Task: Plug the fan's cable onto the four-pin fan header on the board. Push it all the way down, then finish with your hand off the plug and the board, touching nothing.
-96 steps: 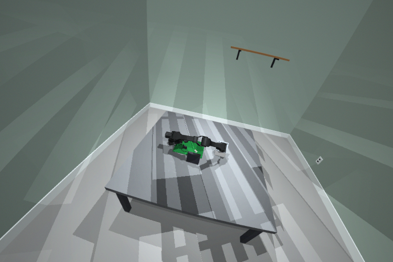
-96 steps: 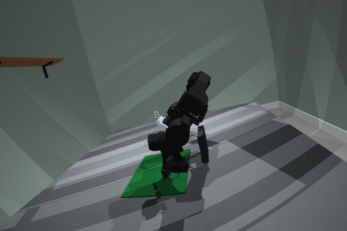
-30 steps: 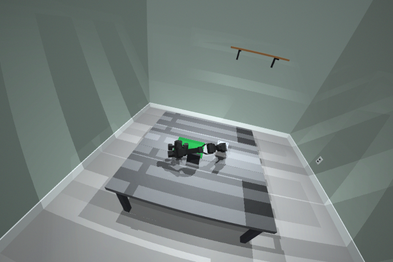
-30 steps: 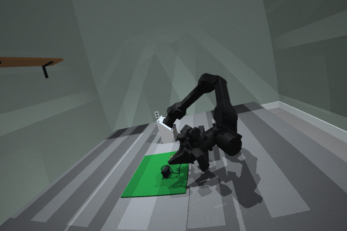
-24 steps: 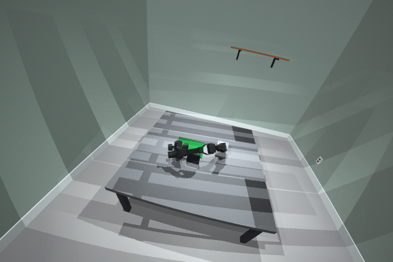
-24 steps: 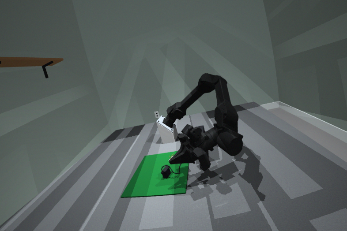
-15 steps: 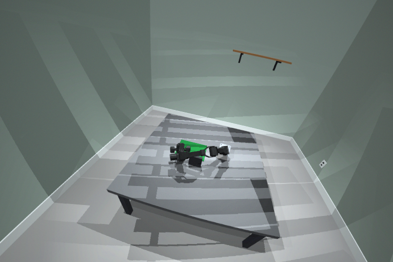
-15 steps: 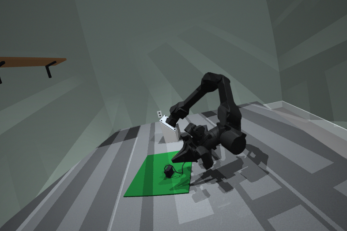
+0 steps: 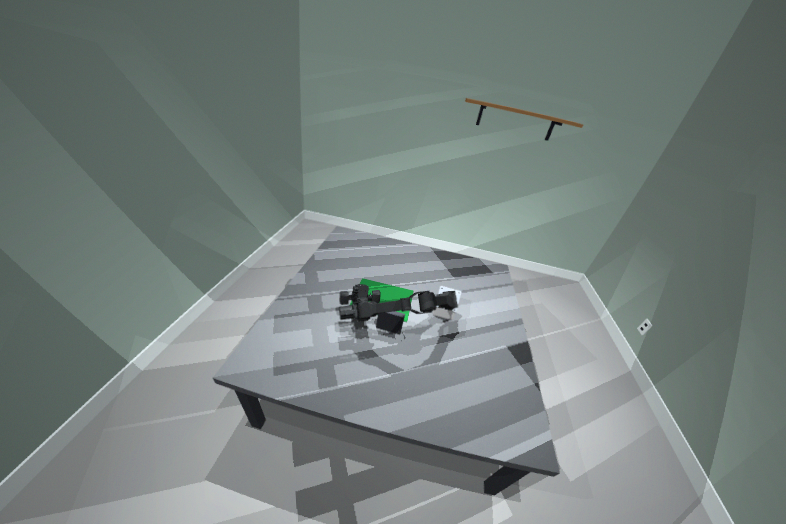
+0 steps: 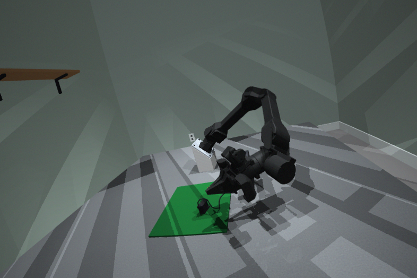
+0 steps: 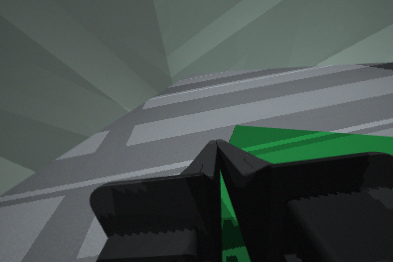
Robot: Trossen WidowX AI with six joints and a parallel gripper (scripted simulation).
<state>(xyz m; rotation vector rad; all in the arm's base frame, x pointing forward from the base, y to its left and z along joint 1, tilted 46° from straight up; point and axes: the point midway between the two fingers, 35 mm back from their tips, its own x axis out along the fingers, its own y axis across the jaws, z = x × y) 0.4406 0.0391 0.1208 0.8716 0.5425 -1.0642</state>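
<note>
My gripper tip is 8 cm past the black plug, 5 cm to the left of it and 10 cm above it. From my gripper tip the other things lie so: black fan 19 cm behind, 10 cm to the left, 6 cm below; green board 12 cm behind, 9 cm to the right, 13 cm below.
</note>
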